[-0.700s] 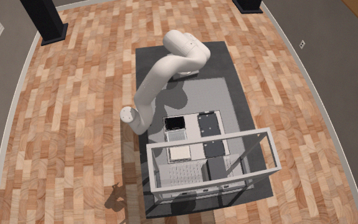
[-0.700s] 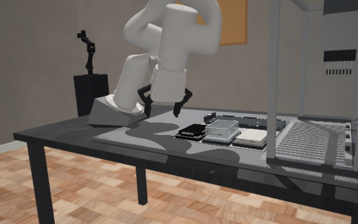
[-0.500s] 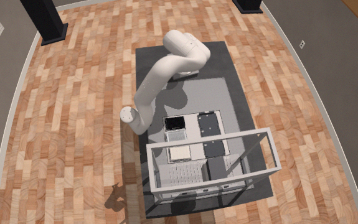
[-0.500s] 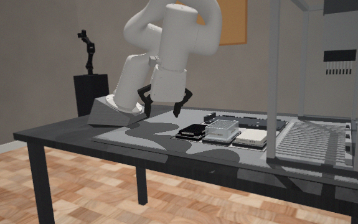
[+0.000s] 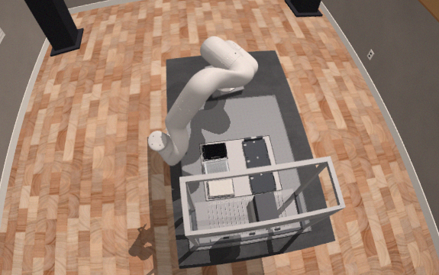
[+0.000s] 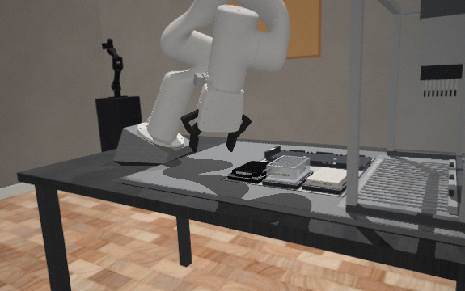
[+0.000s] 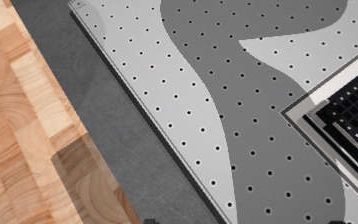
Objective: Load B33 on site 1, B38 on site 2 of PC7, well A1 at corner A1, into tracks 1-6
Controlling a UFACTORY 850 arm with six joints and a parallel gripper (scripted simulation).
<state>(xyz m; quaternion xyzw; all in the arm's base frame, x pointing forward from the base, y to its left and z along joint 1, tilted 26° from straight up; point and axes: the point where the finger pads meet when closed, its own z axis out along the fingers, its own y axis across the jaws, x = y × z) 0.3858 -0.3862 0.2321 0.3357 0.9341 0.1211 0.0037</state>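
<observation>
Now: the black 96-well plate B38 20 mm ahead of my hand, 210 mm to the left of it and 110 mm below it. From my hand the other things lie so: nest S1: 20 mm ahead, 210 mm to the left, 120 mm below; then frame post: 320 mm ahead, 30 mm to the left, 120 mm above; then nest S3: 240 mm ahead, 190 mm to the left, 120 mm below.
</observation>
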